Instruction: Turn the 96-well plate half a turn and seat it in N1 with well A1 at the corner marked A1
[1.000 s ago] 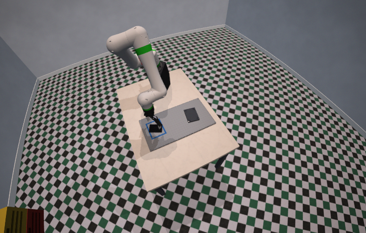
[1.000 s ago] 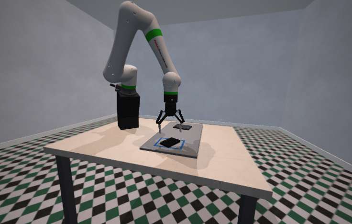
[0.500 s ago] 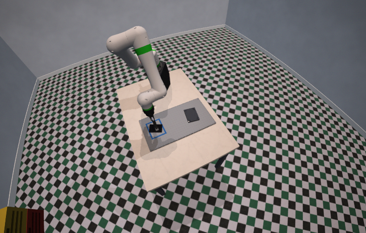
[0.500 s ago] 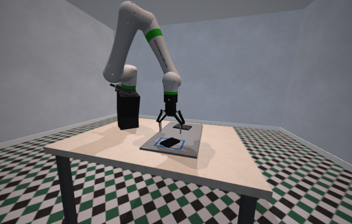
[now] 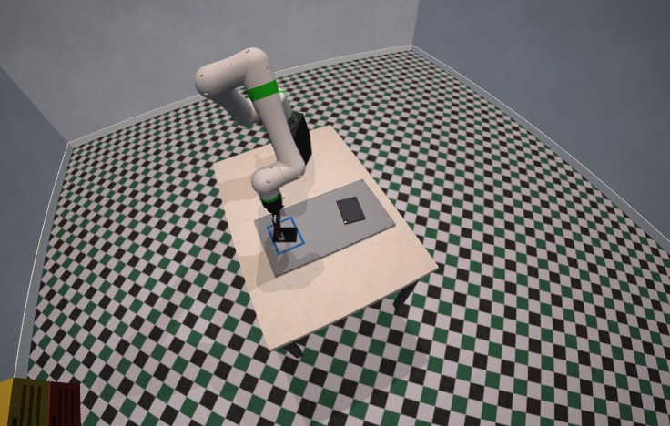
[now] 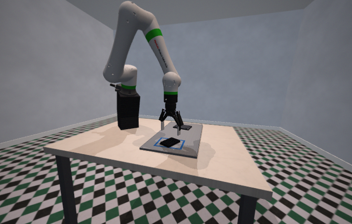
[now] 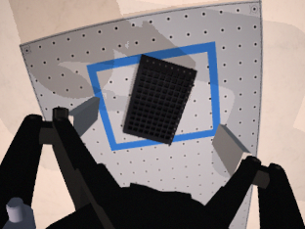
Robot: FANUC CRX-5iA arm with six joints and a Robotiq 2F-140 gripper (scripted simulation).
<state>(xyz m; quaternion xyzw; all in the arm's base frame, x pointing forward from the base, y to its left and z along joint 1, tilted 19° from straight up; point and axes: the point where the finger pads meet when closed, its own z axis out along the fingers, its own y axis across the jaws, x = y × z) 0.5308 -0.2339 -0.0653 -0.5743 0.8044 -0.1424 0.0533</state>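
The black 96-well plate lies 80 mm below my hand. From my hand the other things lie so: dark plate nest N1: 390 mm to the left, 80 mm below, 10 mm ahead; then white A1 mark: 320 mm to the left, 80 mm below, 70 mm ahead.
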